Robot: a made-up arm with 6 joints. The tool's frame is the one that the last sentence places.
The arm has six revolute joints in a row. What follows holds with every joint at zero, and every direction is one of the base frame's. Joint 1 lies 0.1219 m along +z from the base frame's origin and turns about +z. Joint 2 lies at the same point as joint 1 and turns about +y. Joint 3 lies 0.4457 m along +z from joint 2 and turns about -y. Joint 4 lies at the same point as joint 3 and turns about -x. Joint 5 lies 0.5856 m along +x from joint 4 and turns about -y. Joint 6 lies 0.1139 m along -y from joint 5 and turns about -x. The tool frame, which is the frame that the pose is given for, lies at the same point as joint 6; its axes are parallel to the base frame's.
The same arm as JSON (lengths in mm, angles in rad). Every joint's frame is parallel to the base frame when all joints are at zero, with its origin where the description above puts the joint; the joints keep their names.
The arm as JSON. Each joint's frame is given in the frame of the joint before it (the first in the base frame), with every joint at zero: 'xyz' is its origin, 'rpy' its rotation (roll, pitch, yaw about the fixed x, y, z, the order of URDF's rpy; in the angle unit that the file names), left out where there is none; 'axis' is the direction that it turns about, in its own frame. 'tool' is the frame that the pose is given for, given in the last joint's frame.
{"units": {"length": "mm", "angle": "rad"}, "joints": [
  {"name": "joint 1", "type": "revolute", "origin": {"xyz": [0.0, 0.0, 121.9]}, "axis": [0.0, 0.0, 1.0]},
  {"name": "joint 2", "type": "revolute", "origin": {"xyz": [0.0, 0.0, 0.0]}, "axis": [0.0, 1.0, 0.0]},
  {"name": "joint 3", "type": "revolute", "origin": {"xyz": [0.0, 0.0, 445.7]}, "axis": [0.0, -1.0, 0.0]},
  {"name": "joint 4", "type": "revolute", "origin": {"xyz": [0.0, 0.0, 0.0]}, "axis": [-1.0, 0.0, 0.0]},
  {"name": "joint 5", "type": "revolute", "origin": {"xyz": [585.6, 0.0, 0.0]}, "axis": [0.0, -1.0, 0.0]},
  {"name": "joint 6", "type": "revolute", "origin": {"xyz": [0.0, -113.9, 0.0]}, "axis": [-1.0, 0.0, 0.0]}
], "tool": {"origin": {"xyz": [0.0, 0.0, 0.0]}}}

